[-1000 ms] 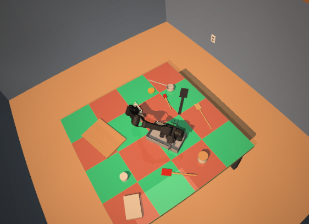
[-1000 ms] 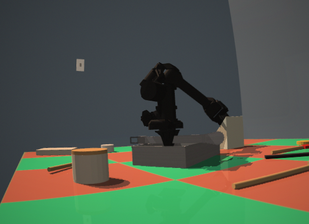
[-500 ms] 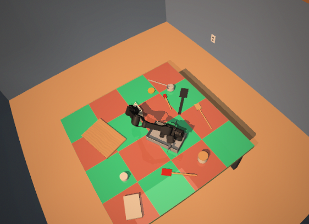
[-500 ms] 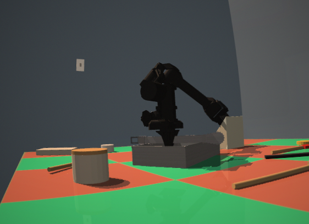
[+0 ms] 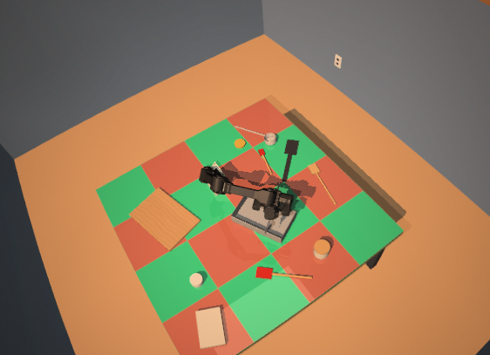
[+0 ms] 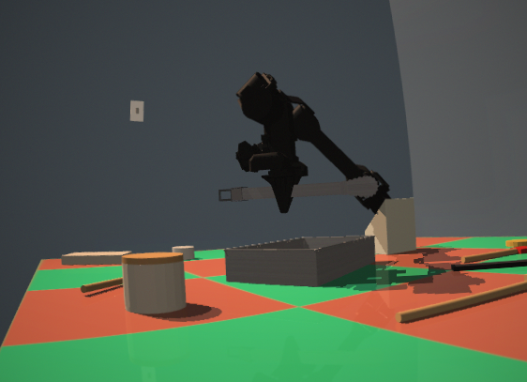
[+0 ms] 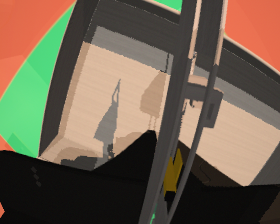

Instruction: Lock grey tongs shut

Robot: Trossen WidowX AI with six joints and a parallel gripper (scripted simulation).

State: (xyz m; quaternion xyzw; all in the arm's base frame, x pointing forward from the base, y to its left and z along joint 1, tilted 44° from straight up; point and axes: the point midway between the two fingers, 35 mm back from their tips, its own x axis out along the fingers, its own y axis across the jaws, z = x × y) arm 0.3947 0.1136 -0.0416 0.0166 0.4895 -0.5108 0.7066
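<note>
The wooden board lies 48 cm to the right of my gripper tip, 39 cm behind it and 11 cm below it. Round my gripper tip: roasting tin (9 cm below, 6 cm behind, 2 cm to the right); red spatula (25 cm ahead, 14 cm to the right, 11 cm below); yellow mark (4 cm above, 1 cm to the right, 1 cm ahead).
</note>
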